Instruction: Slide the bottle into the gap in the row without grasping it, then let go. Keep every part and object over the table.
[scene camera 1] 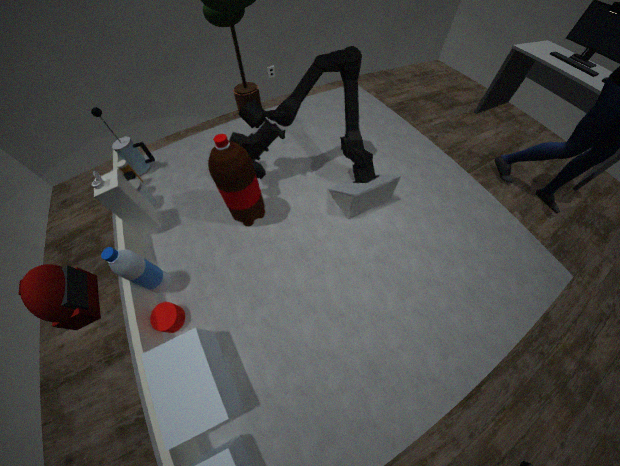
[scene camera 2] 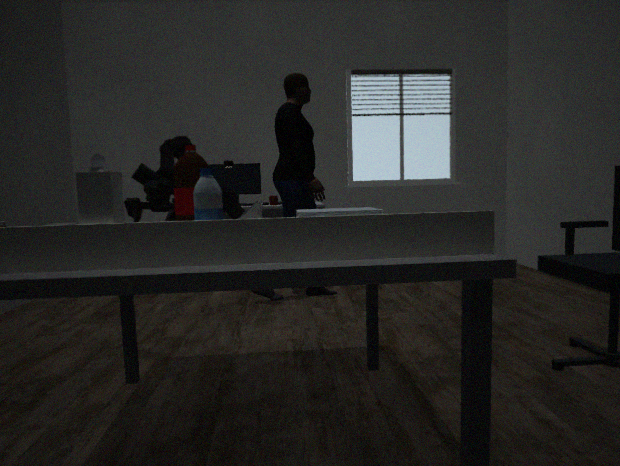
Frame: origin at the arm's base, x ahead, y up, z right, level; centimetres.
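Where they show: arm's base, origin of its link: [scene camera 1: 366, 179] [scene camera 2: 241, 217].
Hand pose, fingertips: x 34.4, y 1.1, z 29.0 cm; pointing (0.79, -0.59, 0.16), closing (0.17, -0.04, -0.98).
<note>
Each offset is from my fingertips to the top centre of the thing.
The large brown bottle @(dy +23.2, dx +2.2, dz -13.2 cm) [scene camera 1: 243, 180] [scene camera 2: 183, 201] with a red cap and red label stands upright on the table, off the row. The gap lies between a tall pale box @(dy +18.7, dx +33.0, dz +5.6 cm) [scene camera 1: 127, 200] [scene camera 2: 99, 197] and a smaller blue-capped bottle @(dy +14.8, dx +36.3, dz -18.2 cm) [scene camera 1: 135, 268] [scene camera 2: 207, 197], along the low white wall [scene camera 1: 134, 340] [scene camera 2: 300, 240]. My gripper [scene camera 1: 253, 154] [scene camera 2: 151, 206] is open and low behind the brown bottle, on the side away from the wall. The bottle hides part of the fingers in scene camera 1, and I cannot tell whether they touch it.
A red cylinder @(dy -2.3, dx +37.3, dz -30.1 cm) [scene camera 1: 167, 317] and a white box @(dy +4.2, dx +36.7, dz -48.7 cm) [scene camera 1: 185, 388] continue the row past the blue-capped bottle. A glass jug @(dy +21.6, dx +27.0, dz +35.1 cm) [scene camera 1: 131, 154] with a dark handle stands beyond the tall box. A pale angled block [scene camera 1: 365, 197] stands at the arm's base. A person [scene camera 2: 294, 145] stands beyond the table.
</note>
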